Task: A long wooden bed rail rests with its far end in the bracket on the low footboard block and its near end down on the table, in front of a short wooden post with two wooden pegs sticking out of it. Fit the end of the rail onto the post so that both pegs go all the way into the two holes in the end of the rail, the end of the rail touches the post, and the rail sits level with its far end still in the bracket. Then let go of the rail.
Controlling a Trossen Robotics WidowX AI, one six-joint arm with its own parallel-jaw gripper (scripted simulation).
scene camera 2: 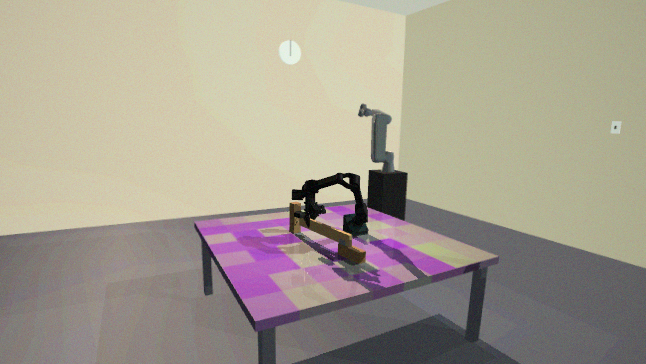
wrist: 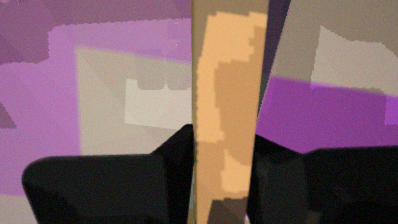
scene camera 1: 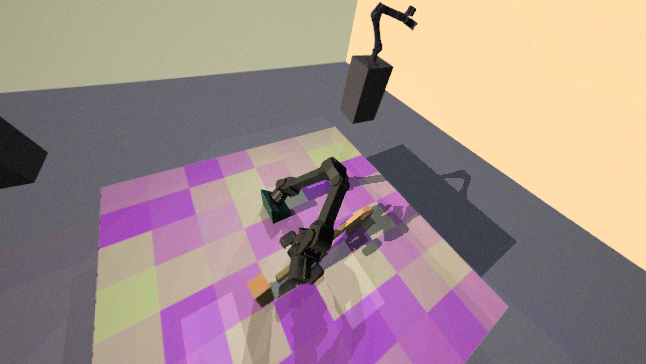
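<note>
Wrist view: my gripper (wrist: pixel 208 131), a wooden bed rail (wrist: pixel 227 51).
</note>
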